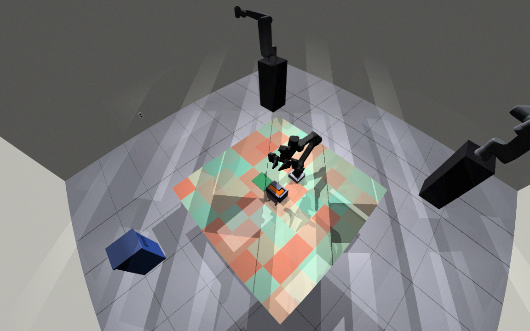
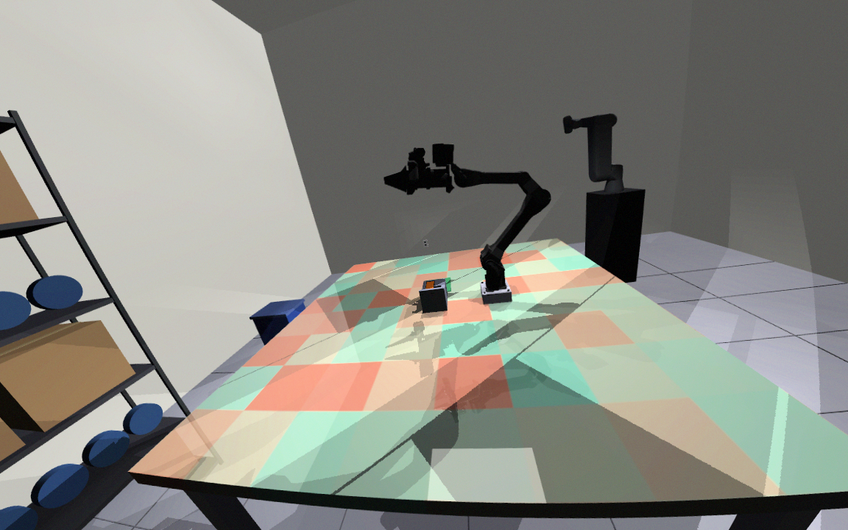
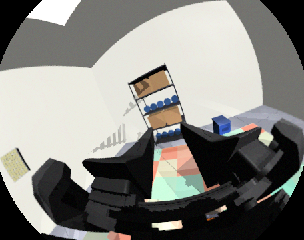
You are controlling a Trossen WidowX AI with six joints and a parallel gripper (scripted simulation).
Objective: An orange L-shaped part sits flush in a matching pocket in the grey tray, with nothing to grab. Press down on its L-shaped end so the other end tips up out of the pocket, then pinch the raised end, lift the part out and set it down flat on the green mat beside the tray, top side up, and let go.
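My gripper tip is now 90 mm past the orange L-shaped part, 50 mm to the left of it and 430 mm above it. Round my gripper tip: green mat 90 mm behind, 210 mm to the right, 490 mm below; grey tray 90 mm behind, 60 mm to the right, 490 mm below.
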